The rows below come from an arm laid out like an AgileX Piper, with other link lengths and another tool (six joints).
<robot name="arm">
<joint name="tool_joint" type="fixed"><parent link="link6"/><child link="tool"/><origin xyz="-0.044 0.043 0.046" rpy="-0.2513 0 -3.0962"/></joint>
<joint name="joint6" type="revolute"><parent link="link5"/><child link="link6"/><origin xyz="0 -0.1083 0" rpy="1.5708 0 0"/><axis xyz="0 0 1"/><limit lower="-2.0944" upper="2.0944"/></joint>
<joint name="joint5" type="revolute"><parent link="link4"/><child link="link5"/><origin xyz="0 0 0" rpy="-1.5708 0 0"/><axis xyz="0 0 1"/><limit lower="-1.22" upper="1.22"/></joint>
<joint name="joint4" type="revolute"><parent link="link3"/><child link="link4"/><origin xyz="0.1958 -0.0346 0" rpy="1.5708 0 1.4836"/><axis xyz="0 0 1"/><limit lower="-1.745" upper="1.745"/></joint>
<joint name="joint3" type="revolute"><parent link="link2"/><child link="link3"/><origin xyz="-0.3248 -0.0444 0"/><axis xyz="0 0 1"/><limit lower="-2.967" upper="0"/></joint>
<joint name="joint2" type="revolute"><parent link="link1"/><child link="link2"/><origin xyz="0 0 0" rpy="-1.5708 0 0"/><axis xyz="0 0 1"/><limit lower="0" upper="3.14"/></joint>
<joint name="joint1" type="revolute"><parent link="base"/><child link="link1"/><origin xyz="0 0 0.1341"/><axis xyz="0 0 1"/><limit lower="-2.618" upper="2.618"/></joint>
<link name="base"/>
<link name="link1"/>
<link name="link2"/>
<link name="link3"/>
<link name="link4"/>
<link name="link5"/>
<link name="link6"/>
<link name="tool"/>
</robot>
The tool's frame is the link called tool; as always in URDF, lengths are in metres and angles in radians.
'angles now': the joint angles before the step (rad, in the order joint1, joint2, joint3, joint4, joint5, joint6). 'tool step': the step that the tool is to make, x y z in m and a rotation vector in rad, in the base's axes. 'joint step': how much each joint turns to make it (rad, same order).
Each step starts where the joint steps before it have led.
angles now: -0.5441 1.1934 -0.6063 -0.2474 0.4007 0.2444
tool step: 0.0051 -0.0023 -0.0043 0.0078 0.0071 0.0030
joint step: -0.0001 0.0279 0.0003 0.0002 -0.0185 0.0009
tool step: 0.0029 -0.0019 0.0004 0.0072 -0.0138 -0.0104
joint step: 0.0000 0.0101 -0.0004 0.0002 -0.0167 0.0178
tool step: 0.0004 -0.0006 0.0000 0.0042 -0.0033 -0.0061
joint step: 0.0001 0.0019 0.0001 -0.0006 -0.0019 0.0089
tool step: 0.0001 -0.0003 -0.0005 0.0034 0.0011 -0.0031
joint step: -0.0001 0.0018 0.0000 0.0006 0.0012 0.0031
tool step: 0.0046 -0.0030 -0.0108 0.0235 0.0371 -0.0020
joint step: -0.0001 0.0420 0.0003 -0.0001 0.0018 0.0020
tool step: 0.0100 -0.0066 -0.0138 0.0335 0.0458 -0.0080
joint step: 0.0003 0.0712 -0.0154 -0.0006 0.0017 0.0100
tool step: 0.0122 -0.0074 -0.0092 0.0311 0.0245 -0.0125
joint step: -0.0001 0.0671 -0.0300 0.0153 0.0003 0.0036
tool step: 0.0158 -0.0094 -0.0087 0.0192 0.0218 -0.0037
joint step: 0.0000 0.0761 -0.0457 0.0064 -0.0019 -0.0001
